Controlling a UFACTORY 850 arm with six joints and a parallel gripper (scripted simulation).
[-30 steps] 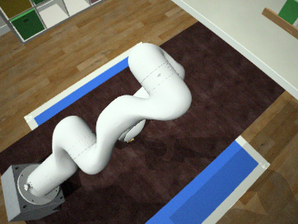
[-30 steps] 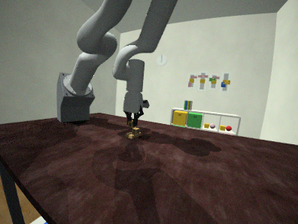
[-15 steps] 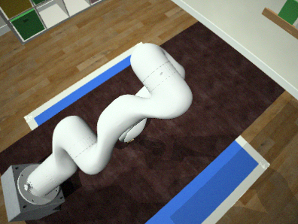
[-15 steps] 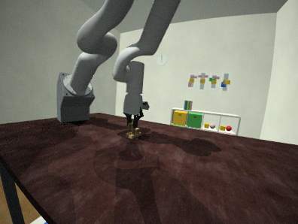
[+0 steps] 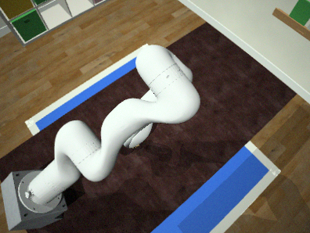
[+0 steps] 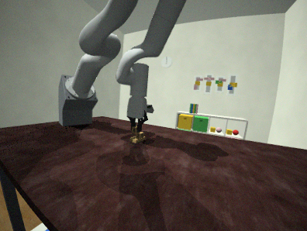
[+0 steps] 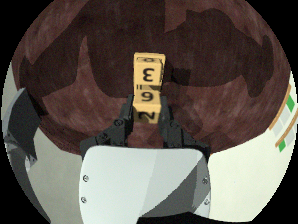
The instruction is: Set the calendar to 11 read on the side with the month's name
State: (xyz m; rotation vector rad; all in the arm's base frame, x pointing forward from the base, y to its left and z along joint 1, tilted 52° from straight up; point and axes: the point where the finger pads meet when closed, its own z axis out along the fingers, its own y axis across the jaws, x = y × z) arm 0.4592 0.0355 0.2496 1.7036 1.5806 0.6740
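My hand is 5 cm above the cube, 3 cm to the right of it and 1 cm short of it. Round my hand: wooden tray 7 cm below, 2 cm to the left.
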